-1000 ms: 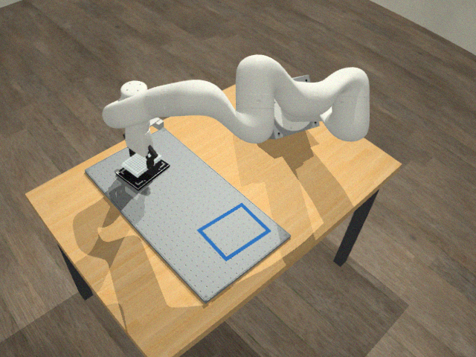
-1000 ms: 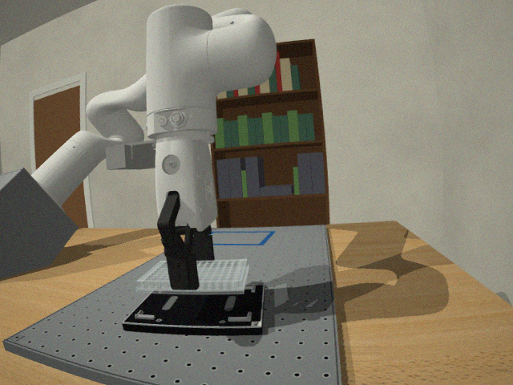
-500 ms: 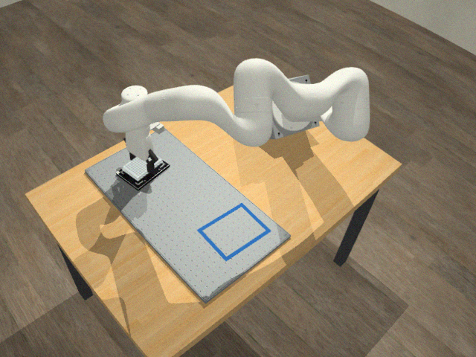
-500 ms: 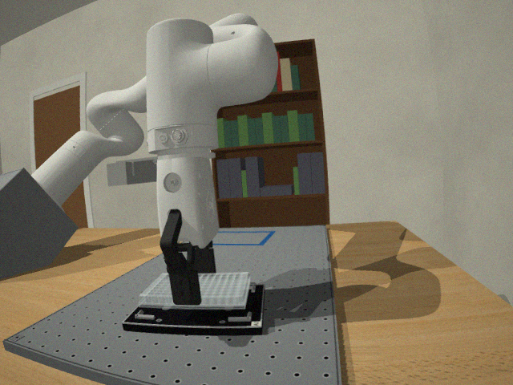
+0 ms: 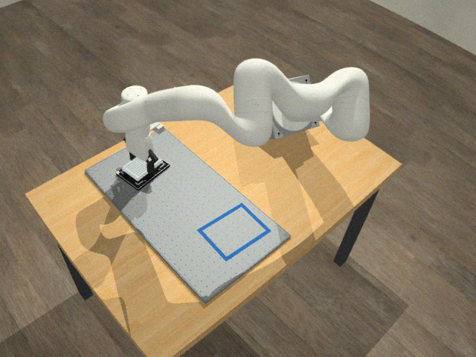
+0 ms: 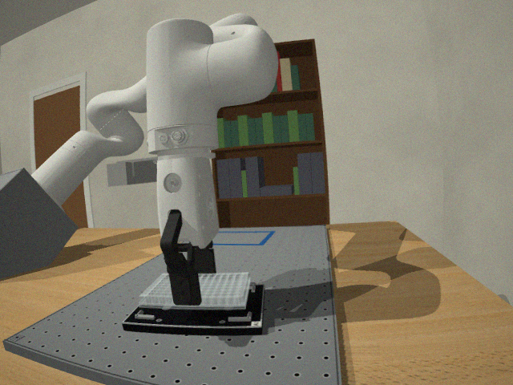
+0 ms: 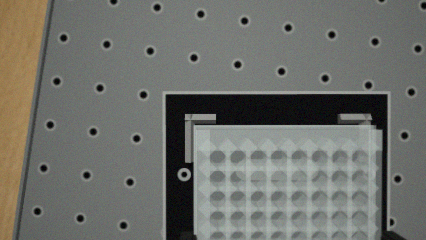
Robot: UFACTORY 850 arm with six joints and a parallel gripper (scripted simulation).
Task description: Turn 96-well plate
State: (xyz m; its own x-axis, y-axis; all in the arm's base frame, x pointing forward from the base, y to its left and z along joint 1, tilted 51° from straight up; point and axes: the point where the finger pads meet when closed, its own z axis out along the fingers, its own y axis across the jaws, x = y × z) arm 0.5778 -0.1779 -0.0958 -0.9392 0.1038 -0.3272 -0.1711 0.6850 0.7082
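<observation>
Now: the 96-well plate 1 cm below my hand. Round my hand: A1 corner mark (8 cm ahead, 4 cm to the right, 3 cm below); black plate nest N1 (4 cm below).
</observation>
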